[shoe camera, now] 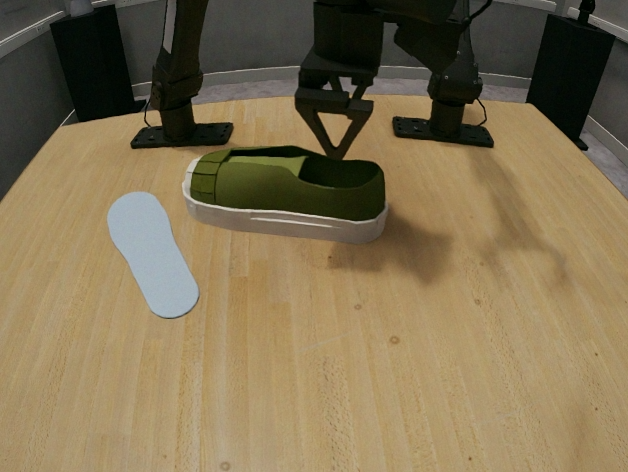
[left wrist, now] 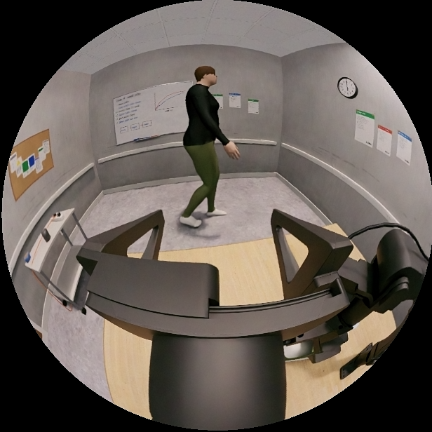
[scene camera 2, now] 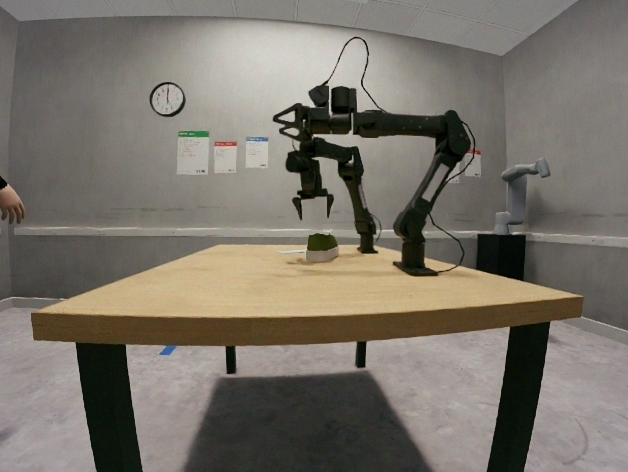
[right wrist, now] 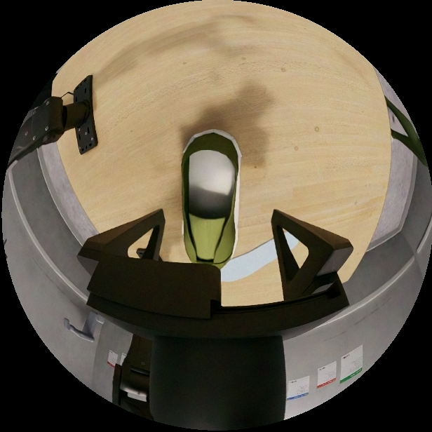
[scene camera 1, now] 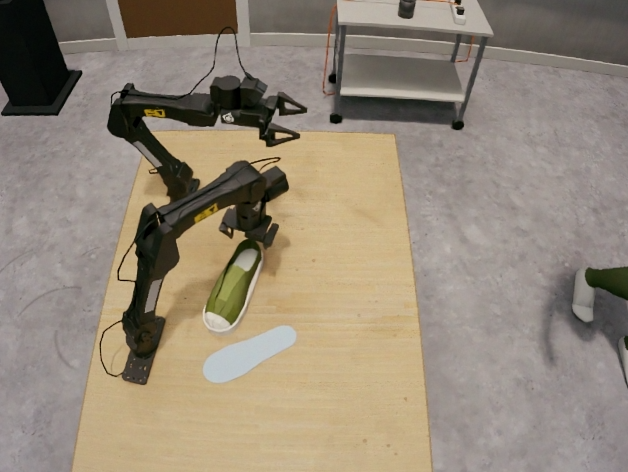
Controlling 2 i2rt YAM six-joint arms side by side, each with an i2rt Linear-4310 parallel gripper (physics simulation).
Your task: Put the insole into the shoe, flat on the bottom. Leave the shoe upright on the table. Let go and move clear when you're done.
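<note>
The olive-green shoe (scene camera 1: 230, 291) (scene camera 2: 322, 246) (shoe camera: 284, 203) (right wrist: 212, 230) with a white sole stands upright on the table, its toe toward the bottom in scene camera 1. The pale blue insole (scene camera 1: 248, 353) (scene camera 2: 290, 251) (shoe camera: 152, 253) (right wrist: 255, 263) lies flat on the table beyond the toe, apart from the shoe. My right gripper (scene camera 1: 248, 239) (scene camera 2: 314, 217) (shoe camera: 335, 154) (right wrist: 217, 214) is open and empty, pointing down above the shoe, near its heel end. My left gripper (scene camera 1: 302, 122) (scene camera 2: 277, 126) (left wrist: 217, 214) is open and empty, held high over the table's upper end in scene camera 1.
The wooden table (scene camera 1: 350, 284) (scene camera 2: 304, 299) (shoe camera: 304, 385) carries both arm bases. A wheeled cart (scene camera 1: 401, 93) stands on the floor past its upper end in scene camera 1. A person (left wrist: 202, 120) is on the floor beyond the table.
</note>
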